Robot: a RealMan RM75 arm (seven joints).
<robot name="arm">
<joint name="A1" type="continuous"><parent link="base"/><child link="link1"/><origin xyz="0.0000 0.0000 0.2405" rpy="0.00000 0.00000 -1.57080"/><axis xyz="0 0 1"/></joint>
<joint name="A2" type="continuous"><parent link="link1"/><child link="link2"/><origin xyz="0.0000 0.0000 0.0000" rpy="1.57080 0.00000 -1.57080"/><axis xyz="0 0 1"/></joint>
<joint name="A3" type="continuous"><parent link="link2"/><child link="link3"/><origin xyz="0.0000 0.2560 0.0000" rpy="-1.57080 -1.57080 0.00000"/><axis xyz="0 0 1"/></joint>
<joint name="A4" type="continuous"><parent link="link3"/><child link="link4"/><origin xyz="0.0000 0.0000 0.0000" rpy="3.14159 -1.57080 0.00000"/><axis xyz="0 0 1"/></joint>
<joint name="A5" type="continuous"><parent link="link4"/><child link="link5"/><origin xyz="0.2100 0.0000 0.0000" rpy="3.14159 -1.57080 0.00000"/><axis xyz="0 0 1"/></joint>
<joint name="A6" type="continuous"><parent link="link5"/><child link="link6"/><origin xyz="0.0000 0.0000 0.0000" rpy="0.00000 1.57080 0.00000"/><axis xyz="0 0 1"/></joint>
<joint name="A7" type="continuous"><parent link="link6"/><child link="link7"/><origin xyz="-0.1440 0.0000 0.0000" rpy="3.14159 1.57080 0.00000"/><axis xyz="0 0 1"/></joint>
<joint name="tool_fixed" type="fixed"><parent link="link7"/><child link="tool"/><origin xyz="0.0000 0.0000 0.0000" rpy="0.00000 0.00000 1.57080"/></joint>
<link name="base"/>
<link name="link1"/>
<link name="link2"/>
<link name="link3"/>
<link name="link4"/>
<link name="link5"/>
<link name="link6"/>
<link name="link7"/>
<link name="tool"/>
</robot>
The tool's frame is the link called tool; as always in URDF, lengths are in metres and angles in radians. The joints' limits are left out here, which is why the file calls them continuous.
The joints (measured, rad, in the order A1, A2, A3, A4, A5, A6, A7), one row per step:
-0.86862 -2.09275 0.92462 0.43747 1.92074 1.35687 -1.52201
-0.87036 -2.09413 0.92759 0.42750 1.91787 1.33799 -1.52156
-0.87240 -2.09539 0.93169 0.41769 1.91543 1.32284 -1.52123
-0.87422 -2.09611 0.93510 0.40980 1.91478 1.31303 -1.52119
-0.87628 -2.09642 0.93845 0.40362 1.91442 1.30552 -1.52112
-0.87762 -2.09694 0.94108 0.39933 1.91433 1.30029 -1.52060
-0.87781 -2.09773 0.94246 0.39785 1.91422 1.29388 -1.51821
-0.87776 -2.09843 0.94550 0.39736 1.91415 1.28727 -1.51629
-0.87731 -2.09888 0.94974 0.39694 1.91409 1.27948 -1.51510
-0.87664 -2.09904 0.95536 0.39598 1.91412 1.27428 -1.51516
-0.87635 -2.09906 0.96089 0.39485 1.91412 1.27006 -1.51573
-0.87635 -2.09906 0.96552 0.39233 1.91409 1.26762 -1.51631
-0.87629 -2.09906 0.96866 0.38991 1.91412 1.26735 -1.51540
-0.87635 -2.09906 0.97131 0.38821 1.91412 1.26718 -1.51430
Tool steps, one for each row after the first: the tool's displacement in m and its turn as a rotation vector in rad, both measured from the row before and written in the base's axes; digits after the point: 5 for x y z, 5 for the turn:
-0.00125 0.00089 -0.00233 0.00676 0.00531 0.01158
-0.00101 0.00034 -0.00237 0.00307 0.00518 0.00910
-0.00083 -0.00004 -0.00186 0.00017 0.00471 0.00600
-0.00049 0.00003 -0.00143 -0.00022 0.00444 0.00356
-0.00034 -0.00011 -0.00115 -0.00042 0.00335 0.00193
-0.00040 0.00032 -0.00069 0.00370 0.00333 0.00048
-0.00043 0.00031 -0.00068 0.00354 0.00461 -0.00032
-0.00072 0.00036 -0.00069 0.00383 0.00596 0.00053
-0.00081 -0.00016 -0.00080 0.00033 0.00580 0.00054
-0.00065 -0.00020 -0.00075 -0.00059 0.00530 0.00042
-0.00061 -0.00050 -0.00085 -0.00250 0.00387 0.00091
-0.00045 -0.00064 -0.00068 -0.00292 0.00227 -0.00056
-0.00029 -0.00048 -0.00052 -0.00216 0.00194 -0.00115

